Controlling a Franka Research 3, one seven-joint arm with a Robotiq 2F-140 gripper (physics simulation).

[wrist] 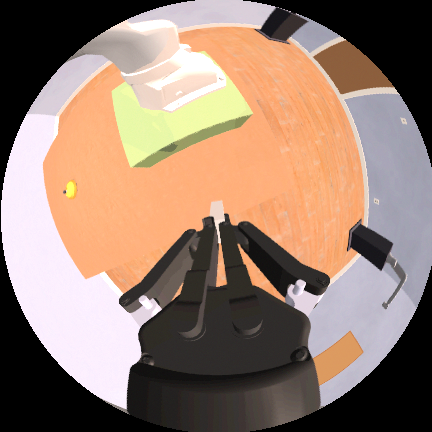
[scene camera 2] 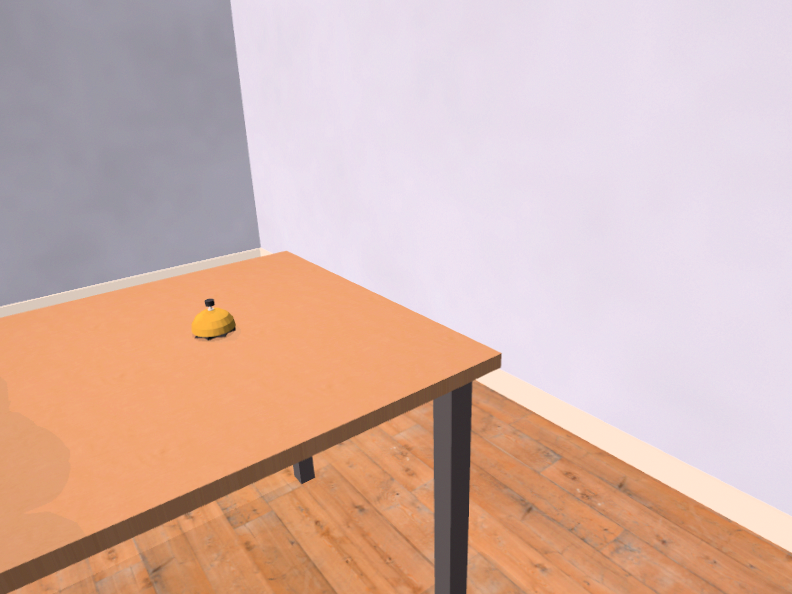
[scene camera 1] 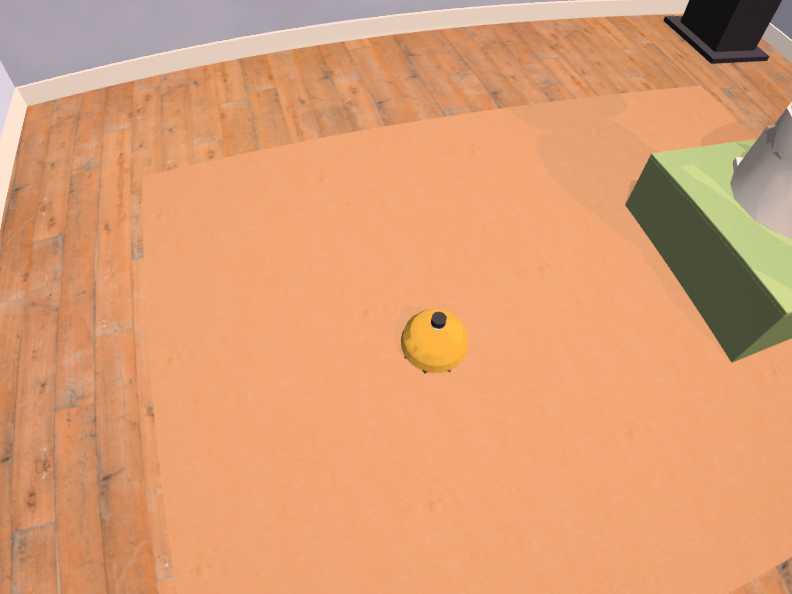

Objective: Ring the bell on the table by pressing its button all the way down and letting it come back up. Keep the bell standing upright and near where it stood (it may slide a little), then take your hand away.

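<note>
A yellow dome bell point(scene camera 1: 435, 345) point(scene camera 2: 213, 323) point(wrist: 71, 189) stands upright on the orange-brown table point(scene camera 1: 287, 447) point(scene camera 2: 159, 396) point(wrist: 100, 235). Its black button point(scene camera 1: 438, 319) point(scene camera 2: 209, 302) point(wrist: 65, 191) stands up on top, with a bit of light stem showing below it. My gripper point(wrist: 217, 209) is shut with nothing between the fingers. In the wrist view it is high above the table, well apart from the bell, which lies far to the left. The gripper does not show in either scene camera view.
A green block point(scene camera 1: 690, 262) point(wrist: 150, 130) bears the arm's pale base point(scene camera 1: 767, 185) point(wrist: 175, 85) on the table. Black pedestals point(scene camera 1: 729, 25) point(wrist: 370, 245) stand on the floor beyond the table. Pale walls point(scene camera 2: 543, 159) rise behind the table's far edges.
</note>
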